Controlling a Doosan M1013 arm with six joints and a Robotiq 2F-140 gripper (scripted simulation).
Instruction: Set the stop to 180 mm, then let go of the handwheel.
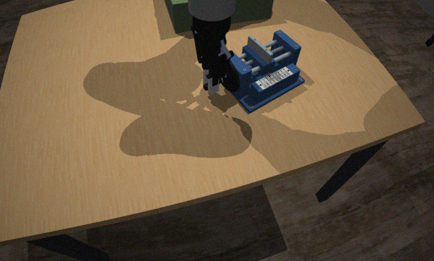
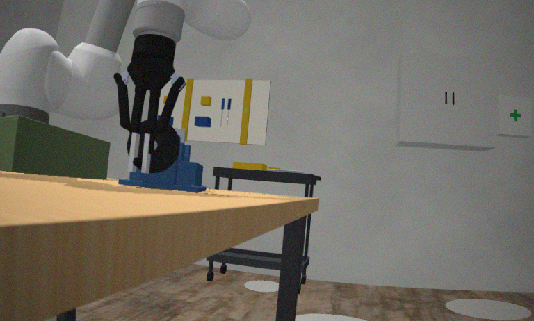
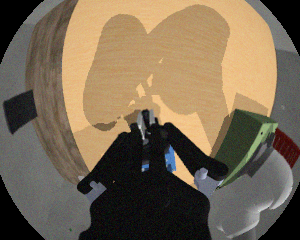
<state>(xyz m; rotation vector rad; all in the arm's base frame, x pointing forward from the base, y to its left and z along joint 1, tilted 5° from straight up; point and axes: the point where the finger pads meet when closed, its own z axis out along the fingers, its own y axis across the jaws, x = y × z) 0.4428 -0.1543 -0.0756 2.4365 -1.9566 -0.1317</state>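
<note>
Now: hand 140 mm to the right of the stop plate and 30 mm below it. Round my hand: handwheel 20 mm to the left, 10 mm below.
</note>
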